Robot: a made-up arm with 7 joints.
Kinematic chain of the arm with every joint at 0, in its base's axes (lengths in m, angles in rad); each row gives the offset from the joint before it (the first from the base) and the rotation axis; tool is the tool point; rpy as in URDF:
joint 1: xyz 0 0 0.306 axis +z
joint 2: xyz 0 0 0 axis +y
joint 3: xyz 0 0 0.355 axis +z
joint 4: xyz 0.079 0 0 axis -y
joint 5: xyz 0.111 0 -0.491 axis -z
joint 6: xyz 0 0 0 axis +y
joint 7: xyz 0.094 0 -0.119 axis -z
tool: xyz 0 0 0 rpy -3.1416 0 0
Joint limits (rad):
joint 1: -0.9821..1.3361
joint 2: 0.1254..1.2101
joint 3: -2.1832..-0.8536
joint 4: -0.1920..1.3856
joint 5: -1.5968..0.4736
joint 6: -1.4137..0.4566
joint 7: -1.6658..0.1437
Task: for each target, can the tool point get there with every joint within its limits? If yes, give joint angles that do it. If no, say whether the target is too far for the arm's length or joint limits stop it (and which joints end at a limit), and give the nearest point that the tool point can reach.
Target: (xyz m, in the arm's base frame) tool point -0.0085 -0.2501 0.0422
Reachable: yes | joints 0.3972 0.9609 -0.9831 -0.0660 -0.0324 -0.2951 -0.4414
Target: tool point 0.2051 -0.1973 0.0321
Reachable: yes | joints 0.4943 0.2232 -1.2707 0.1128 -0.9437 0.1690 -0.3900
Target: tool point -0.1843 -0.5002 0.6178
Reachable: yes | joints -0.2758 0.5275 -2.0753 0.8830 -0.6714 -1.2607 -0.0948
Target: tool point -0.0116 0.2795 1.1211
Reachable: no: joint limits stop it (at a limit: joint 1, joint 3, joint 4, joint 5, joint 6) | nearest point 0.4335 0.0947 0.8903 | short by 0.534 m
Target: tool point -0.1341 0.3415 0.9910
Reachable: no: joint limits stop it (at a limit: joint 1, joint 3, joint 4, joint 5, joint 6) | nearest point -0.4908 0.0154 0.8512 | short by 0.503 m
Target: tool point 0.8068 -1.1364 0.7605
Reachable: no: too far | nearest point 0.4641 -0.6538 0.5675 | short by 0.623 m
